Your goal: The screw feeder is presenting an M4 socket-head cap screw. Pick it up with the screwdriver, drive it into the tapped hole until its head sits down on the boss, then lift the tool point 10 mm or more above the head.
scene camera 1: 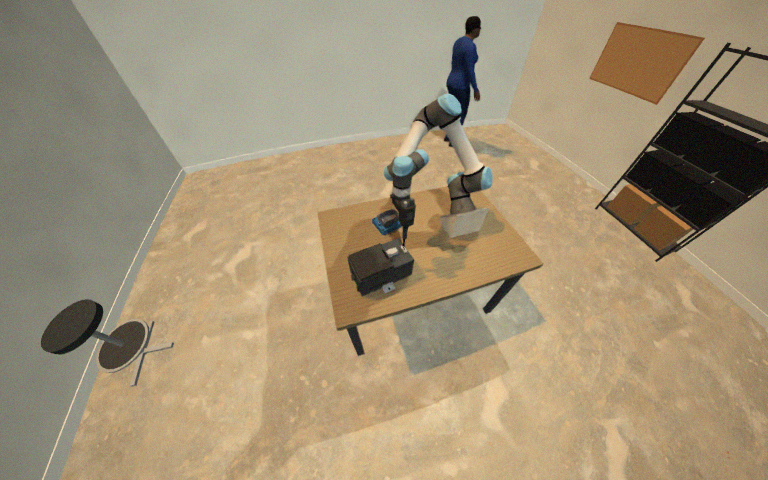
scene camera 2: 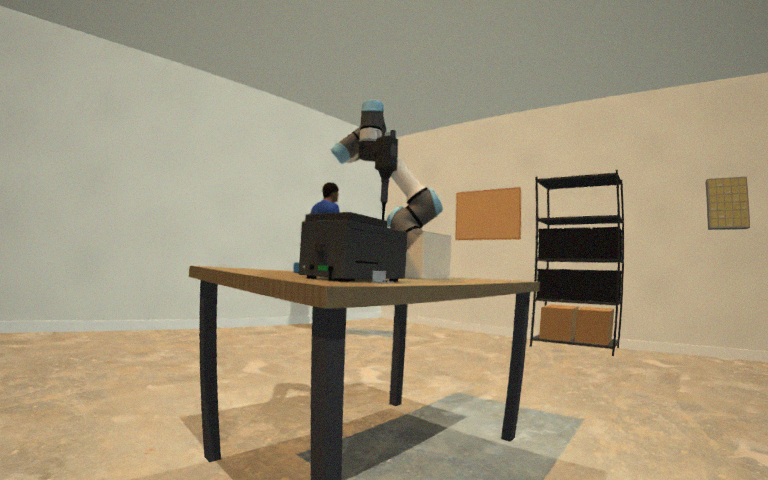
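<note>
The screw feeder (scene camera 1: 370, 268) (scene camera 2: 351, 246) is a black box near the table's front left in the scene camera 1 view. My screwdriver (scene camera 1: 404, 245) (scene camera 2: 383, 217) points straight down, with its thin tip at the feeder's top right edge, by a small light-coloured spot. Whether the tip touches anything is too small to tell. No screw can be made out at the tip or on the feeder. A blue fixture (scene camera 1: 387, 229) (scene camera 2: 296, 267) with a dark grey part (scene camera 1: 387, 217) on it sits behind the feeder. The boss and tapped hole cannot be made out.
The wooden table (scene camera 1: 509, 257) (scene camera 2: 254, 285) carries the arm's base and an upright pale panel (scene camera 1: 472, 222) (scene camera 2: 437, 255) near it. A small grey plate (scene camera 1: 387, 287) (scene camera 2: 378, 275) is at the feeder's front. A person in blue (scene camera 1: 464, 59) (scene camera 2: 325, 207) is behind the table. A stool (scene camera 1: 72, 327) stands left.
</note>
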